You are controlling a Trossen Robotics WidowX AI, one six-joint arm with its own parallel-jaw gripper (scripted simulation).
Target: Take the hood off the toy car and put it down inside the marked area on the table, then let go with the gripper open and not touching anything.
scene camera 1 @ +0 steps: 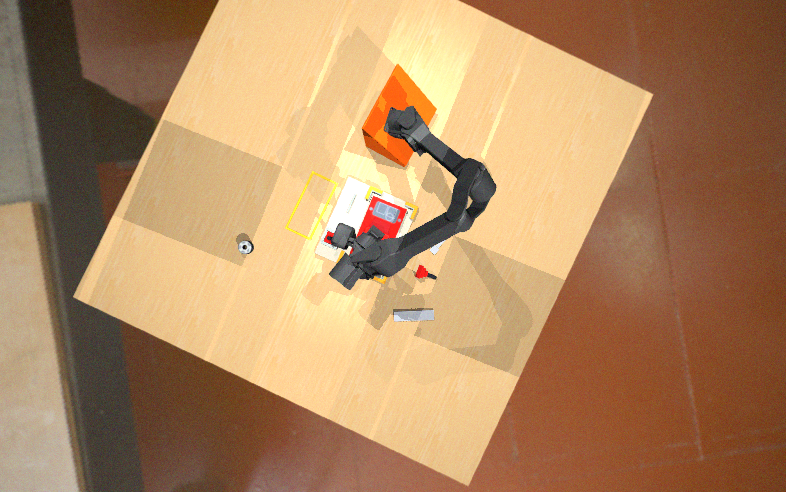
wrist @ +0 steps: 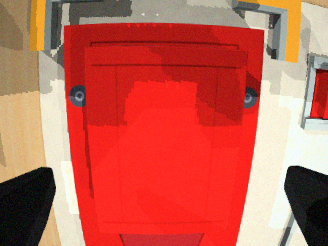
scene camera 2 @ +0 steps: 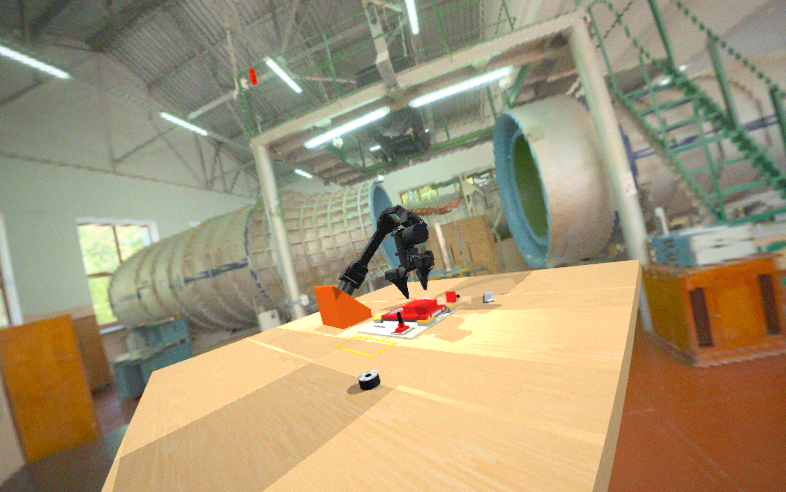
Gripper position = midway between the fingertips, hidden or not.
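Note:
The gripper (scene camera 2: 417, 294), visible also (wrist: 173, 181), holds nothing and is open. The scene has a red hood (wrist: 164, 122) as well, together with a red toy car (wrist: 77, 37).

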